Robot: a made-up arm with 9 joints.
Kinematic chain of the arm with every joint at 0, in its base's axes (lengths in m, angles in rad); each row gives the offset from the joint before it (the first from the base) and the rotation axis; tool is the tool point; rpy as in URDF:
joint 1: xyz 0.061 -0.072 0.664 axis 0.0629 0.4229 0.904
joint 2: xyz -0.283 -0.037 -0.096 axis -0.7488 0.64 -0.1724
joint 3: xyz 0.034 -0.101 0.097 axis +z
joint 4: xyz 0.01 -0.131 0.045 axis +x
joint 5: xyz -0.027 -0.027 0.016 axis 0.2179 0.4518 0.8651
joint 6: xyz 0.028 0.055 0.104 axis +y
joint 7: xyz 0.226 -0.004 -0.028 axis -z
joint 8: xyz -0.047 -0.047 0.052 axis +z
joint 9: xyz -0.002 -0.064 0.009 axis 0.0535 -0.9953 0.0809
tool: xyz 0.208 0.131 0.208 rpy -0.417 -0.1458 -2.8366
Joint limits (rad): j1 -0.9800..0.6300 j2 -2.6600..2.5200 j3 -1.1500..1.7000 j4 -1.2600..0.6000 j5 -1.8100..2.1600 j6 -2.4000..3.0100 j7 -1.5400..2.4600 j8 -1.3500..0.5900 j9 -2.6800..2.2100
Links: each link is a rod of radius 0.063 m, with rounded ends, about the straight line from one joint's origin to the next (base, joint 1, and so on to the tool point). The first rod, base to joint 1, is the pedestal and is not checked.
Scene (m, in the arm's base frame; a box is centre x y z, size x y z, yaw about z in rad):
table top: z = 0
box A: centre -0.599 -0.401 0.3 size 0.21 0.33 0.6 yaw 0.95
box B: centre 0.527 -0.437 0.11 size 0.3 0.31 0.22 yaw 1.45
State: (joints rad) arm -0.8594 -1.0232 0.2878 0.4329 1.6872 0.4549 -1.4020 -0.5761 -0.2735
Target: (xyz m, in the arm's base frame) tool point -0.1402 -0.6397 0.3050
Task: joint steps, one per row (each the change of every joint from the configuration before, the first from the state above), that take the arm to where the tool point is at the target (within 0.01 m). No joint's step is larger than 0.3 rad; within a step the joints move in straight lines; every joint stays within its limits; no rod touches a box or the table.
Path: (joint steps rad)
1: -0.0172 -0.0918 -0.0348 0.0027 -0.0575 0.1546 -0.0098 0.0922 -0.2564
2: -0.0173 -0.0918 -0.0348 0.0027 -0.0575 0.1546 -0.0099 0.0922 -0.2564
3: -0.0172 -0.0917 -0.0349 0.0027 -0.0575 0.1547 -0.0098 0.0921 -0.2565
4: -0.0172 -0.0918 -0.0348 0.0027 -0.0575 0.1546 -0.0098 0.0922 -0.2564
5: -0.0172 -0.0918 -0.0348 0.0027 -0.0574 0.1546 -0.0099 0.0922 -0.2564
6: -0.0173 -0.0918 -0.0348 0.0027 -0.0575 0.1546 -0.0098 0.0922 -0.2564
7: -0.0172 -0.0917 -0.0348 0.0027 -0.0575 0.1546 -0.0098 0.0921 -0.2565
8: 0.1841 0.0765 0.2029 0.0297 0.1750 -0.1170 -0.0139 -0.0805 0.2642
9: 0.1842 0.0766 0.2028 0.0296 0.1751 -0.1171 -0.0138 -0.0806 0.2642
10: 0.1841 0.0765 0.2029 0.0296 0.1750 -0.1171 -0.0138 -0.0806 0.2642
11: 0.1841 0.0766 0.2029 0.0297 0.1751 -0.1171 -0.0139 -0.0806 0.2642
12: 0.1841 0.0765 0.2029 0.0296 0.1750 -0.1171 -0.0138 -0.0806 0.2642

